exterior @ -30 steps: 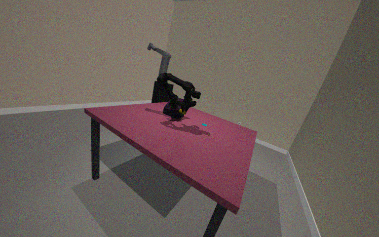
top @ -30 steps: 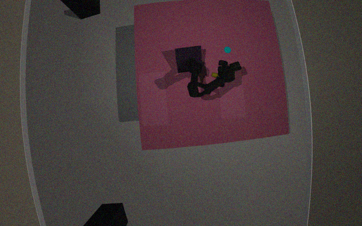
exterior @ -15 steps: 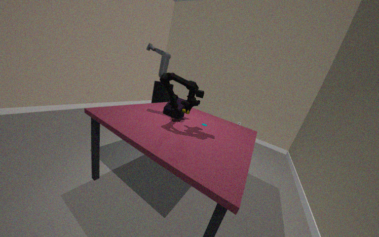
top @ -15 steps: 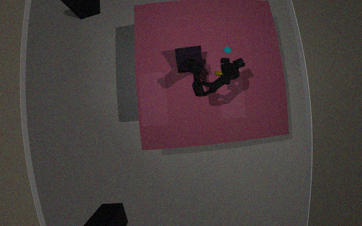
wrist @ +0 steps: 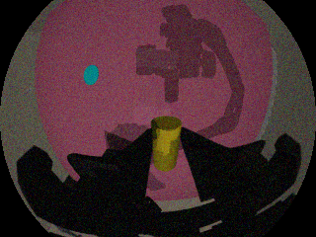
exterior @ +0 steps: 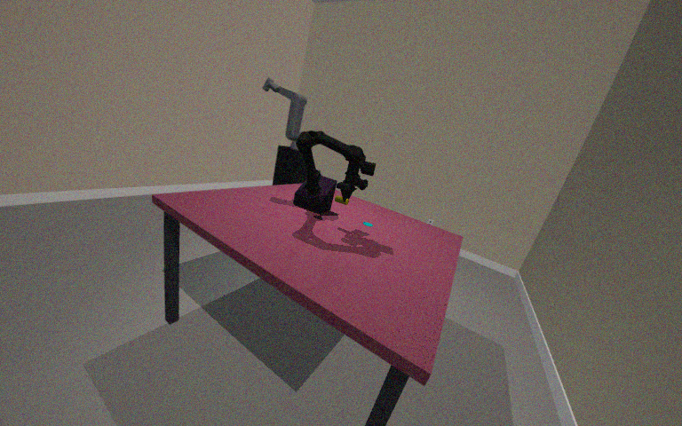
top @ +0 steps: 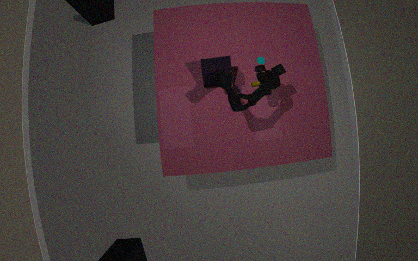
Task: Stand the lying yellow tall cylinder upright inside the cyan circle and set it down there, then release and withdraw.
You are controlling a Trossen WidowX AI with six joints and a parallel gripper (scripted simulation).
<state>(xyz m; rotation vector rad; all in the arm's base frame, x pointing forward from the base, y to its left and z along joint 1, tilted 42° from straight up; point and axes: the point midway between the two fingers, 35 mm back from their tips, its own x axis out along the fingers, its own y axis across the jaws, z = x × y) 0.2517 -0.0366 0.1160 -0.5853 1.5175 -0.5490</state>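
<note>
The cyan circle lies 90 mm ahead of my gripper tip, 200 mm to the left of it and 140 mm below it. From my gripper tip the other things lie so: yellow tall cylinder (20 mm behind).
</note>
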